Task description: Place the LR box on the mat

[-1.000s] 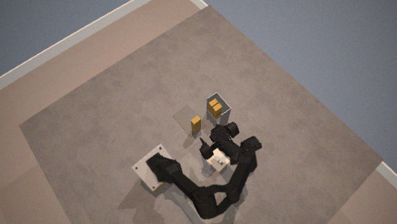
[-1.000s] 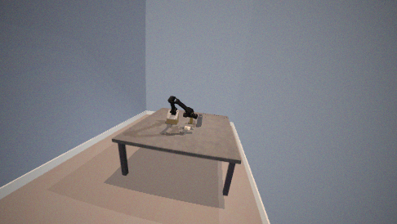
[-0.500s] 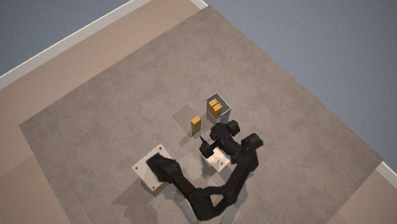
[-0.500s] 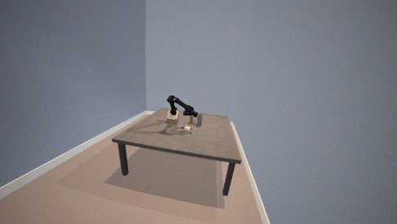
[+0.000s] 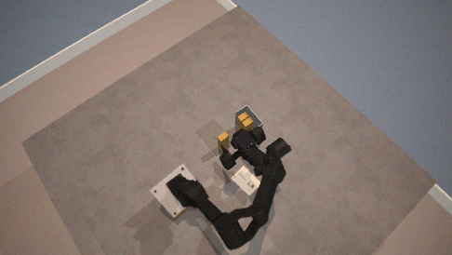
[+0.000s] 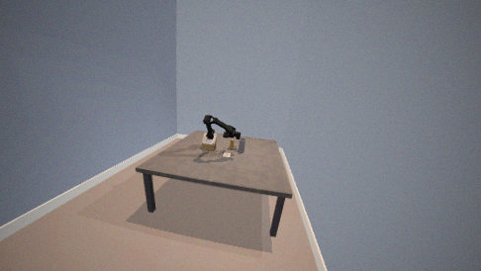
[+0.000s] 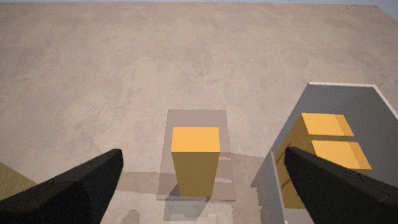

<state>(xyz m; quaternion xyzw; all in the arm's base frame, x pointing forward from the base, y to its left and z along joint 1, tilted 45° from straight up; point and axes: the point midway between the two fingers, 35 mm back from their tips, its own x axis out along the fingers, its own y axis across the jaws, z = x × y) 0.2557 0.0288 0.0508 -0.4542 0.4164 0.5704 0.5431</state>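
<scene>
The grey mat is 170 mm below my gripper tip, 100 mm to the left of it and 10 mm behind it.
</scene>
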